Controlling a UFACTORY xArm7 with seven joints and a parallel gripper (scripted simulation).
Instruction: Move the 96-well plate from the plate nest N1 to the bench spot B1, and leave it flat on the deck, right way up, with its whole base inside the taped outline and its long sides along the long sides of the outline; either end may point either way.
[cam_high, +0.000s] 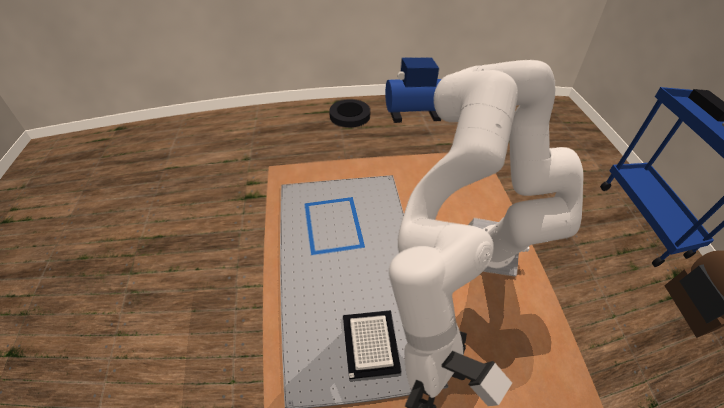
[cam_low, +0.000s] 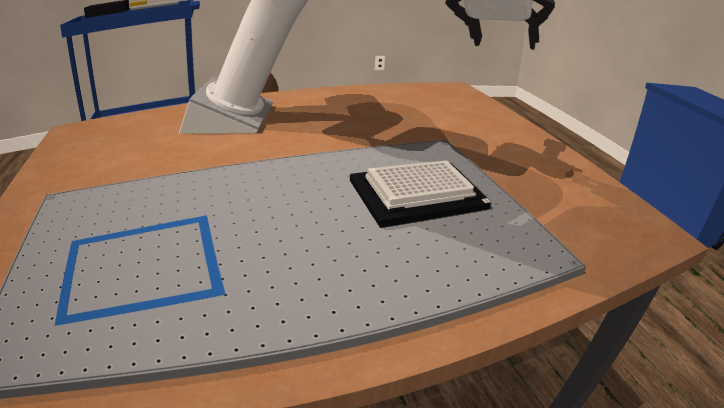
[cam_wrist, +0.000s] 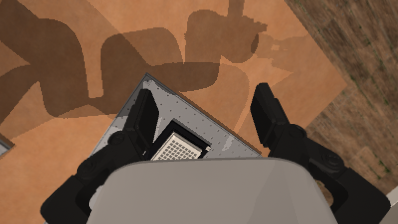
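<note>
My gripper is now 12 cm short of the white 96-well plate, 16 cm to the left of it and 19 cm above it. Round my hand: black plate nest: 12 cm ahead, 16 cm to the right, 20 cm below.
</note>
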